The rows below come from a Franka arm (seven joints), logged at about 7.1 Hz.
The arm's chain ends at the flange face. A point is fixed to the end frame.
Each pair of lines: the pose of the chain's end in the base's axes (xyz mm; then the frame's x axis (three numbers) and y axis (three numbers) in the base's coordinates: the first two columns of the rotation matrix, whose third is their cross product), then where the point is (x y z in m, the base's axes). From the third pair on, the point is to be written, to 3 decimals.
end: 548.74 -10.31 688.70 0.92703 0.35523 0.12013 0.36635 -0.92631 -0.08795
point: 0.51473 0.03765 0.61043
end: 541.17 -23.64 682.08 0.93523 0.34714 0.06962 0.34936 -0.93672 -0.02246
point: 0.50598 0.01856 0.60105
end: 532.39 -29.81 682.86 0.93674 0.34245 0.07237 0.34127 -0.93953 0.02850
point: 0.499 0.009 0.599
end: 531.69 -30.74 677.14 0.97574 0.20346 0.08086 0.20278 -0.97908 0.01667
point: 0.505 0.013 0.594
